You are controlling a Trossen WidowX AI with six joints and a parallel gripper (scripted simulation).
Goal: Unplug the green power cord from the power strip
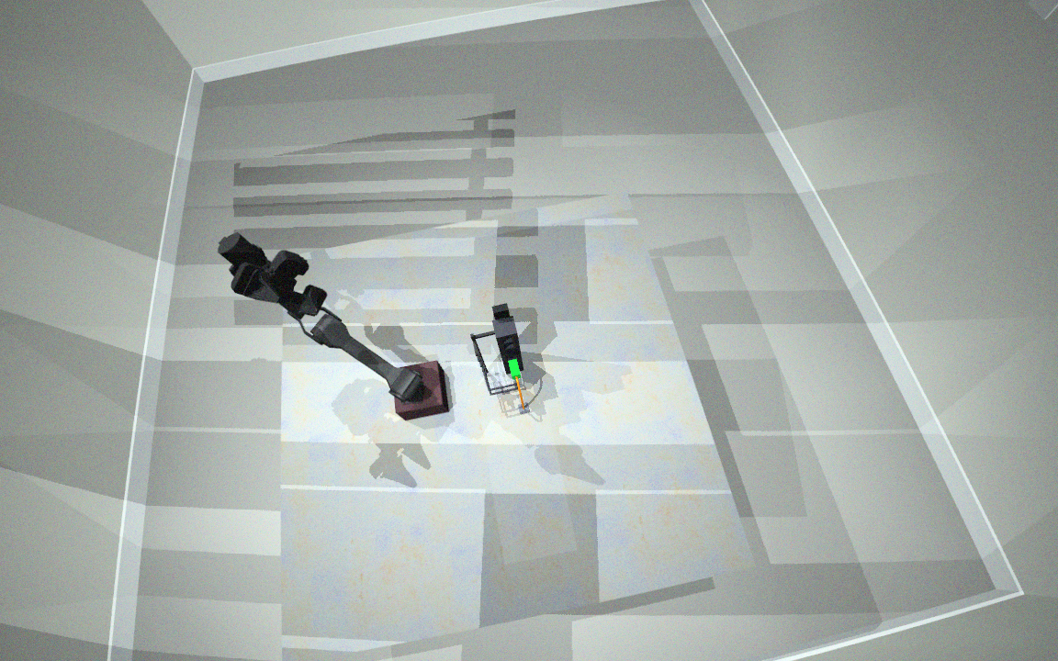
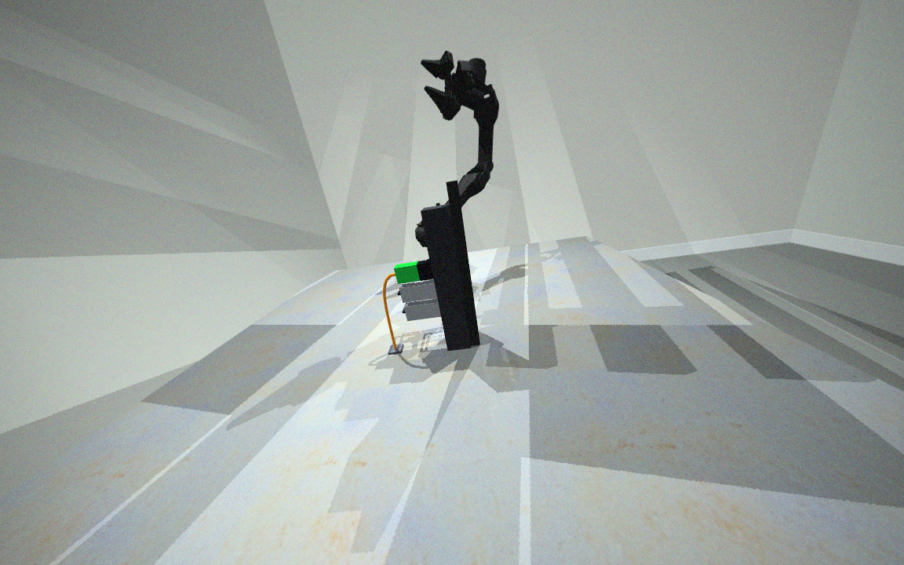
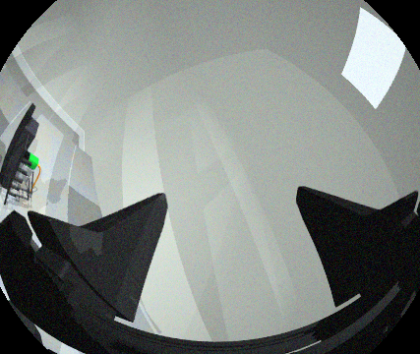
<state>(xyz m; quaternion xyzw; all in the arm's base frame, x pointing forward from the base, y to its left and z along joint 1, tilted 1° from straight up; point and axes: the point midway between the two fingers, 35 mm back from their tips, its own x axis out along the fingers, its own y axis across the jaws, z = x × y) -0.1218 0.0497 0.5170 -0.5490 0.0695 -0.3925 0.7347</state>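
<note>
Now: gripper tip 440 mm above the green plug, 390 mm short of it and 20 mm to the right of it.
</note>
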